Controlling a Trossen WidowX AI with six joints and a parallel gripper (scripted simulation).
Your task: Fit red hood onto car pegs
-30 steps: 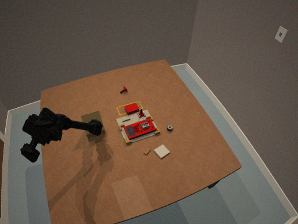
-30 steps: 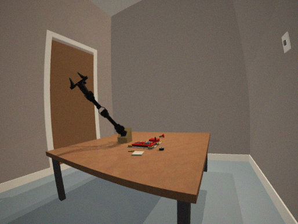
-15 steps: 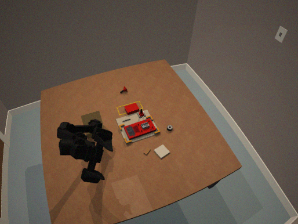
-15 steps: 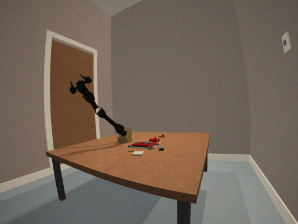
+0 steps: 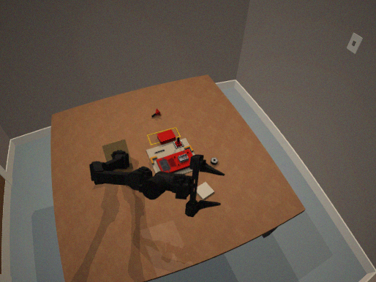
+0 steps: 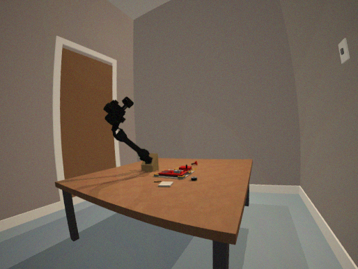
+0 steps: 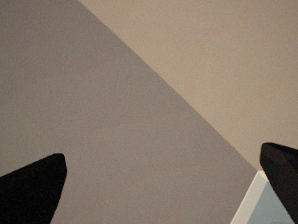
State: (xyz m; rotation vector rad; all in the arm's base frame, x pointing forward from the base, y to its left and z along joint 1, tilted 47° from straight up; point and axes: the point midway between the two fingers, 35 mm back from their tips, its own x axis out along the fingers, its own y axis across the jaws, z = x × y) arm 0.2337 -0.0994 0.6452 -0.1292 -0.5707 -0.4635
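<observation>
The red hood is 64 cm to the left of my gripper tip, 47 cm below it and 10 cm ahead of it. Also, from my gripper tip: grey engine block: 46 cm below, 45 cm to the left, 11 cm ahead; then small tan stick: 48 cm below, 27 cm to the left, 4 cm ahead; then white tile: 48 cm below, 23 cm to the left, 12 cm ahead.
</observation>
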